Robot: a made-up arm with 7 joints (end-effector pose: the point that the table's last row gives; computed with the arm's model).
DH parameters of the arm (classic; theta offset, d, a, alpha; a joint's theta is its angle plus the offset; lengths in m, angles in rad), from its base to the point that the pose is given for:
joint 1: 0 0.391 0 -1.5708
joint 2: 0 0 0 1.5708
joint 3: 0 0.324 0.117 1.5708
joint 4: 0 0 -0.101 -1.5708
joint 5: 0 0.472 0 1.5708
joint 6: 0 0 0.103 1.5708
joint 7: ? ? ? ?
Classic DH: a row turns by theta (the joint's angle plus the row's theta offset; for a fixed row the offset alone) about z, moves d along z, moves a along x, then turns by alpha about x.
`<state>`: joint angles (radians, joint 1 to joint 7).
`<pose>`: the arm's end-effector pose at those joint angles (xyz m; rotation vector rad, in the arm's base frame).
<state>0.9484 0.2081 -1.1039 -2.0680 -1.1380 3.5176 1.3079</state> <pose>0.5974 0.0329 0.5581 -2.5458 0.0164 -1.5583</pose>
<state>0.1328 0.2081 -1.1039 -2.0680 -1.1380 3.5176 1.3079</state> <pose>0.4335 -0.4125 0.5581 2.2557 -0.9918 1.4745</pose>
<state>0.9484 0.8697 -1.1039 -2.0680 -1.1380 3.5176 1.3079</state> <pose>0.6112 0.0520 0.2925 2.6507 0.3369 0.9551</pose>
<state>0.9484 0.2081 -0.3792 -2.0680 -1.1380 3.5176 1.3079</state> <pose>0.4518 0.4090 0.5115 -2.2002 -0.7015 -1.0905</pose>
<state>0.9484 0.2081 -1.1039 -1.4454 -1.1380 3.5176 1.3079</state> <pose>0.5956 0.0853 0.8328 -1.9825 -0.2682 -2.2426</pose>
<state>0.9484 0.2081 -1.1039 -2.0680 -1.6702 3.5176 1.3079</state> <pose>0.5701 0.0376 0.5161 2.6769 0.6877 1.3631</pose>
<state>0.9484 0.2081 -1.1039 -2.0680 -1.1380 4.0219 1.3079</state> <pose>0.5527 0.0146 0.5757 -2.0664 -0.3083 -1.5025</pose>
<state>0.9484 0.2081 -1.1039 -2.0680 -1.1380 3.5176 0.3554</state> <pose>0.5974 0.0329 0.5581 2.1553 1.0943 1.4169</pose>
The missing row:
joint 7: 0 0 0 0
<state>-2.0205 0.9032 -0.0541 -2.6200 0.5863 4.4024 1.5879</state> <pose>-0.1682 -0.2571 0.1065 -1.0406 -2.0726 0.9142</pose>
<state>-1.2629 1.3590 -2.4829 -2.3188 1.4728 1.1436 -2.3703</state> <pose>-0.4060 -0.0410 0.8297 2.0404 -1.3787 -0.0010</pose>
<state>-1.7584 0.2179 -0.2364 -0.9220 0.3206 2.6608 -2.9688</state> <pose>-0.2281 -0.5268 1.0736 1.5513 0.7349 -1.0935</pose>
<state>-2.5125 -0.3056 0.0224 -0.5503 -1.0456 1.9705 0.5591</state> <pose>-0.0023 -0.0531 1.3143 -0.4187 -1.2269 0.0121</pose>
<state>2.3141 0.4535 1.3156 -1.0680 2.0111 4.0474 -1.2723</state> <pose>-0.5614 0.0260 0.8386 -1.3316 -1.5024 0.6091</pose>
